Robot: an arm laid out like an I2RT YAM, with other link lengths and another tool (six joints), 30 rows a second.
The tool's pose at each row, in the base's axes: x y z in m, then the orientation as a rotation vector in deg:
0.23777 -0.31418 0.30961 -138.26 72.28 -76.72
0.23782 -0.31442 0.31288 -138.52 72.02 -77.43
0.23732 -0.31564 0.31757 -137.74 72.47 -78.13
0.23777 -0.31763 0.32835 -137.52 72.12 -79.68
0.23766 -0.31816 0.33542 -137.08 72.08 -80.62
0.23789 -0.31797 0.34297 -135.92 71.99 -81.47
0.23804 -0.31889 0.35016 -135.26 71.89 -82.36
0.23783 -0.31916 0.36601 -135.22 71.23 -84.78
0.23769 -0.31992 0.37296 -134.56 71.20 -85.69
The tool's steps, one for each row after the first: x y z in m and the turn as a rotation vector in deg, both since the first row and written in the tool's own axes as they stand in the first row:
0.00233 -0.00135 -0.00188 -0.06 0.45 -0.41
0.00613 -0.00237 -0.00475 0.12 1.01 0.07
0.01472 -0.00621 -0.01039 0.36 2.02 -0.27
0.01970 -0.00899 -0.01460 0.59 2.66 -0.24
0.02457 -0.01266 -0.01906 1.31 3.23 0.24
0.02997 -0.01539 -0.02305 1.71 3.83 0.39
0.04050 -0.02224 -0.03273 1.90 5.40 -0.39
0.04555 -0.02479 -0.03683 2.24 6.04 -0.23

